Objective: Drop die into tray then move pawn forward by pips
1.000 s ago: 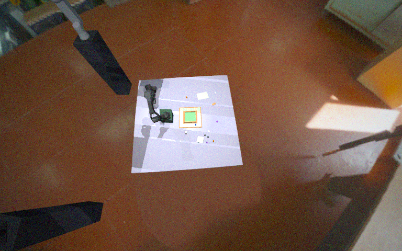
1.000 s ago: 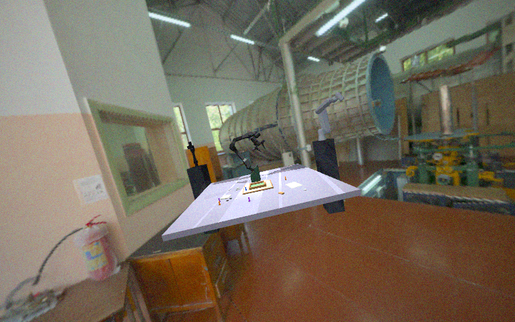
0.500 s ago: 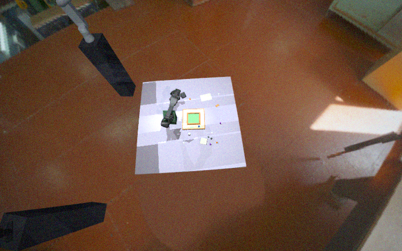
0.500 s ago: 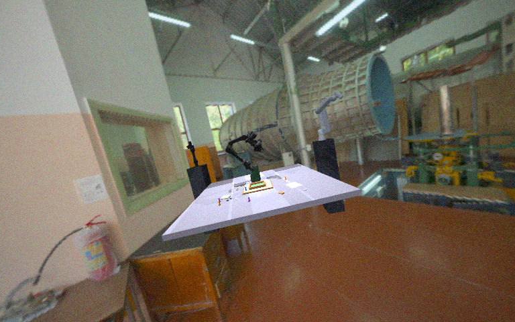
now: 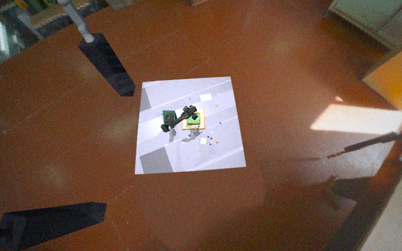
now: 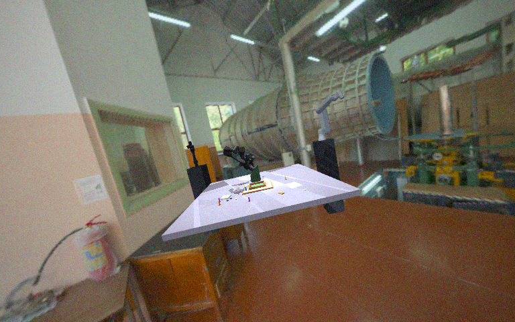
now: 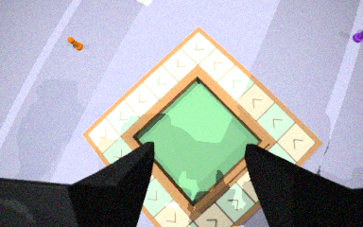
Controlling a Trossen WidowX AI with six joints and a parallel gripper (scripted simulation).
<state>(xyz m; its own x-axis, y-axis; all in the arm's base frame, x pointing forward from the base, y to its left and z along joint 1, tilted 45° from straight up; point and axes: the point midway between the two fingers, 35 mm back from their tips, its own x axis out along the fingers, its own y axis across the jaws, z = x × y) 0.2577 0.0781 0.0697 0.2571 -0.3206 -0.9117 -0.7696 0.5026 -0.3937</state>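
Now: the white die 20 cm to the right of my gripper tip, 19 cm below it and 4 cm behind it. The rest, counted from my gripper tip: blue pawn: 17 cm below, 9 cm to the right, 8 cm ahead.
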